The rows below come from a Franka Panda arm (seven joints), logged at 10 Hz.
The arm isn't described. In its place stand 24 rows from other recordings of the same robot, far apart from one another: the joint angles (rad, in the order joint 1, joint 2, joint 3, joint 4, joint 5, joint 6, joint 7), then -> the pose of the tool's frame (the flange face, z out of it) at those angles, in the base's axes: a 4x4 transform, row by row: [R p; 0 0 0 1], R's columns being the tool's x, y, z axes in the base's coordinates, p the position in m.
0.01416, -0.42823, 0.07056, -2.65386, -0.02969, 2.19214, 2.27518 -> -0.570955, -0.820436, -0.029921, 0.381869; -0.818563, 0.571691, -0.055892, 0.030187; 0.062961, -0.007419, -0.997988, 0.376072; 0, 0, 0, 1
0.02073, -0.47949, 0.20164, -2.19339, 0.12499, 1.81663, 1.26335 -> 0.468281, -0.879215, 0.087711, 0.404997; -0.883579, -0.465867, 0.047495, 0.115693; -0.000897, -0.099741, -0.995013, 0.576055; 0, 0, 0, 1
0.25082, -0.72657, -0.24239, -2.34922, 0.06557, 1.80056, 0.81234 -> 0.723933, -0.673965, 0.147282, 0.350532; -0.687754, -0.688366, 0.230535, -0.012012; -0.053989, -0.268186, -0.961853, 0.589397; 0, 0, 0, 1
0.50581, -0.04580, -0.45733, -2.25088, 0.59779, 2.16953, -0.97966 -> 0.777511, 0.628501, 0.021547, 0.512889; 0.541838, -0.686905, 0.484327, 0.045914; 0.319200, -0.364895, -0.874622, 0.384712; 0, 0, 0, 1
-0.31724, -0.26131, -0.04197, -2.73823, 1.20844, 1.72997, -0.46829 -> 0.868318, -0.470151, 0.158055, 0.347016; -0.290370, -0.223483, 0.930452, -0.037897; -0.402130, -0.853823, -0.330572, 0.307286; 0, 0, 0, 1
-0.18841, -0.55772, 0.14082, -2.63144, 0.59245, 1.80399, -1.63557 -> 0.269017, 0.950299, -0.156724, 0.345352; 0.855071, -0.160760, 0.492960, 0.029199; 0.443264, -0.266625, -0.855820, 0.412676; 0, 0, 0, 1
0.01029, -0.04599, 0.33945, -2.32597, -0.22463, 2.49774, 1.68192 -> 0.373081, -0.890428, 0.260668, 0.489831; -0.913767, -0.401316, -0.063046, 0.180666; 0.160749, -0.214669, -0.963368, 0.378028; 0, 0, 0, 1
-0.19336, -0.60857, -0.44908, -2.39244, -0.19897, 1.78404, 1.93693 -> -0.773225, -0.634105, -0.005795, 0.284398; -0.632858, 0.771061, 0.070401, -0.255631; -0.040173, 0.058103, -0.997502, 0.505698; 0, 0, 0, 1
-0.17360, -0.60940, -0.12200, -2.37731, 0.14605, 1.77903, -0.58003 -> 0.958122, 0.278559, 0.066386, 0.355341; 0.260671, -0.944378, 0.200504, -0.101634; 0.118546, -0.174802, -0.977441, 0.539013; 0, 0, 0, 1
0.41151, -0.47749, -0.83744, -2.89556, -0.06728, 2.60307, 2.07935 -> -0.712277, -0.685746, 0.149717, 0.330152; -0.636829, 0.721065, 0.272973, -0.105704; -0.295146, 0.099089, -0.950300, 0.282831; 0, 0, 0, 1
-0.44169, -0.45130, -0.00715, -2.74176, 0.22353, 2.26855, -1.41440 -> 0.676457, 0.733474, 0.066501, 0.331945; 0.718373, -0.677029, 0.159914, -0.153392; 0.162316, -0.060402, -0.984888, 0.353867; 0, 0, 0, 1
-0.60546, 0.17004, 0.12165, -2.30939, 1.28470, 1.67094, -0.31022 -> 0.741674, -0.596599, 0.306578, 0.463994; -0.384467, -0.003583, 0.923132, -0.137797; -0.549641, -0.802532, -0.232030, 0.286440; 0, 0, 0, 1
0.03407, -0.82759, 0.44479, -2.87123, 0.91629, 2.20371, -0.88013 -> 0.708755, 0.694751, 0.122422, 0.281146; 0.585925, -0.676382, 0.446317, 0.154797; 0.392884, -0.244599, -0.886461, 0.397762; 0, 0, 0, 1
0.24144, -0.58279, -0.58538, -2.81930, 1.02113, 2.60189, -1.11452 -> 0.784015, 0.147240, 0.603027, 0.346481; -0.241573, -0.822505, 0.514906, -0.120848; 0.571807, -0.549368, -0.609287, 0.357663; 0, 0, 0, 1
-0.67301, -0.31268, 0.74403, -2.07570, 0.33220, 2.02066, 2.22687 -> -0.631679, -0.752521, 0.186260, 0.502161; -0.749592, 0.654176, 0.100824, 0.086961; -0.197719, -0.075931, -0.977314, 0.540742; 0, 0, 0, 1
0.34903, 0.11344, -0.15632, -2.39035, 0.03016, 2.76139, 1.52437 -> 0.212719, -0.943910, 0.252555, 0.515599; -0.977045, -0.208525, 0.043585, 0.099218; 0.011524, -0.256029, -0.966600, 0.297931; 0, 0, 0, 1
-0.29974, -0.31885, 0.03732, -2.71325, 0.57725, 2.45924, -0.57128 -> 0.970222, -0.097394, 0.221775, 0.381565; -0.160060, -0.945000, 0.285229, -0.103738; 0.181798, -0.312233, -0.932448, 0.332057; 0, 0, 0, 1
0.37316, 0.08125, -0.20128, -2.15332, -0.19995, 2.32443, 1.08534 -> 0.697726, -0.705123, 0.126412, 0.550777; -0.690935, -0.708997, -0.141183, 0.093033; 0.189177, 0.011165, -0.981880, 0.372238; 0, 0, 0, 1
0.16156, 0.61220, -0.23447, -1.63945, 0.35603, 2.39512, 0.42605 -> 0.764547, -0.617307, 0.185474, 0.702376; -0.639741, -0.761877, 0.101363, -0.026045; 0.078736, -0.196153, -0.977407, 0.282865; 0, 0, 0, 1
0.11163, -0.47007, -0.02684, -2.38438, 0.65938, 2.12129, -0.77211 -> 0.787880, 0.575972, 0.217948, 0.427220; 0.386494, -0.738003, 0.553150, 0.063019; 0.479445, -0.351581, -0.804067, 0.522985; 0, 0, 0, 1
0.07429, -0.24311, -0.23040, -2.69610, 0.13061, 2.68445, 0.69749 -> 0.561048, -0.792142, 0.240285, 0.416407; -0.824410, -0.560881, 0.075896, -0.066685; 0.074651, -0.240675, -0.967731, 0.328533; 0, 0, 0, 1
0.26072, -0.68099, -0.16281, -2.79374, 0.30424, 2.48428, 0.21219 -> 0.915067, -0.229539, 0.331609, 0.356411; -0.338494, -0.884135, 0.322067, 0.036401; 0.219261, -0.406960, -0.886740, 0.432162; 0, 0, 0, 1
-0.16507, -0.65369, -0.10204, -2.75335, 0.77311, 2.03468, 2.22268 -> -0.908645, -0.352918, 0.223189, 0.333889; -0.138423, 0.758849, 0.636386, -0.048467; -0.393959, 0.547355, -0.738376, 0.414280; 0, 0, 0, 1
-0.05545, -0.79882, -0.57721, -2.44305, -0.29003, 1.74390, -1.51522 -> 0.468714, 0.880588, 0.069791, 0.250757; 0.875699, -0.473578, 0.094205, -0.250915; 0.116007, 0.016961, -0.993104, 0.516861; 0, 0, 0, 1
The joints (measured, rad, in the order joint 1, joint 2, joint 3, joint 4, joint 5, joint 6, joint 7), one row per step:
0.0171, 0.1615, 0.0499, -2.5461, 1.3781, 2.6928, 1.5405
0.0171, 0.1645, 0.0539, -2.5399, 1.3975, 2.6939, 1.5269
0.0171, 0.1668, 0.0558, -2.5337, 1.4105, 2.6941, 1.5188
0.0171, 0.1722, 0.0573, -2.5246, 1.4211, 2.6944, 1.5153
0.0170, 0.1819, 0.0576, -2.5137, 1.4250, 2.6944, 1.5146
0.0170, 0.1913, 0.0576, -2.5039, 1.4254, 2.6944, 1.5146
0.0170, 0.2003, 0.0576, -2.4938, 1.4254, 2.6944, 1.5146
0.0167, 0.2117, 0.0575, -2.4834, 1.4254, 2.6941, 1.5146
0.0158, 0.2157, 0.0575, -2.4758, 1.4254, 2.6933, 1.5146
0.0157, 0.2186, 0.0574, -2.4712, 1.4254, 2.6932, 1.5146
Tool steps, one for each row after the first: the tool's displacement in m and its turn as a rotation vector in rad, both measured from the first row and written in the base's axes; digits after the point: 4 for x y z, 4 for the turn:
0.0017, 0.0017, 0.0003, 0.0044, -0.0089, -0.0026
0.0037, 0.0026, 0.0010, 0.0081, -0.0160, -0.0058
0.0066, 0.0034, 0.0013, 0.0122, -0.0209, -0.0112
0.0099, 0.0037, 0.0002, 0.0143, -0.0223, -0.0141
0.0128, 0.0040, -0.0010, 0.0150, -0.0226, -0.0146
0.0159, 0.0042, -0.0019, 0.0156, -0.0237, -0.0147
0.0188, 0.0044, -0.0039, 0.0164, -0.0226, -0.0151
0.0215, 0.0043, -0.0035, 0.0176, -0.0260, -0.0157
0.0231, 0.0043, -0.0034, 0.0180, -0.0277, -0.0159

